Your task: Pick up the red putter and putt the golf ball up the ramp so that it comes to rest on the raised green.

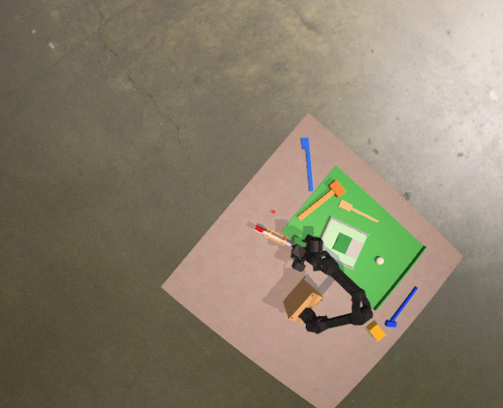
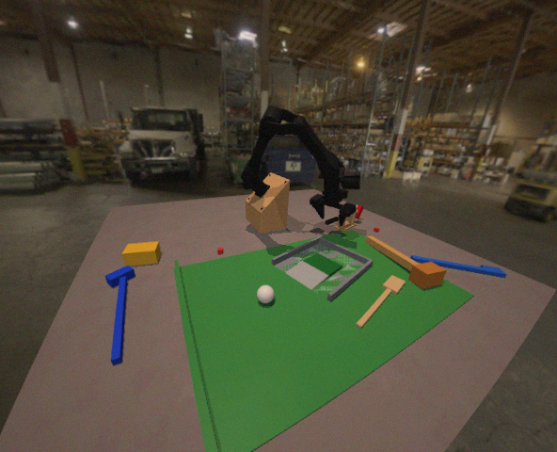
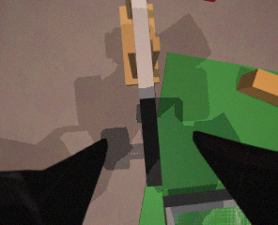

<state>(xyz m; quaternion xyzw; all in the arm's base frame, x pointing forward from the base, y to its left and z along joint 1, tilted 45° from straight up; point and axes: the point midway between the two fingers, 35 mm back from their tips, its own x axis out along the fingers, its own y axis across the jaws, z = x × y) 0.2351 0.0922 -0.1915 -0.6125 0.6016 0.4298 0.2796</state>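
Right now my gripper tip is 11 cm to the right of the red putter and 3 cm past it. Round my gripper tip: green mat: 25 cm to the right, 24 cm ahead, 5 cm below; then wooden rack: 13 cm to the left, 3 cm behind, 2 cm below; then white golf ball: 43 cm to the right, 23 cm ahead, 3 cm below.
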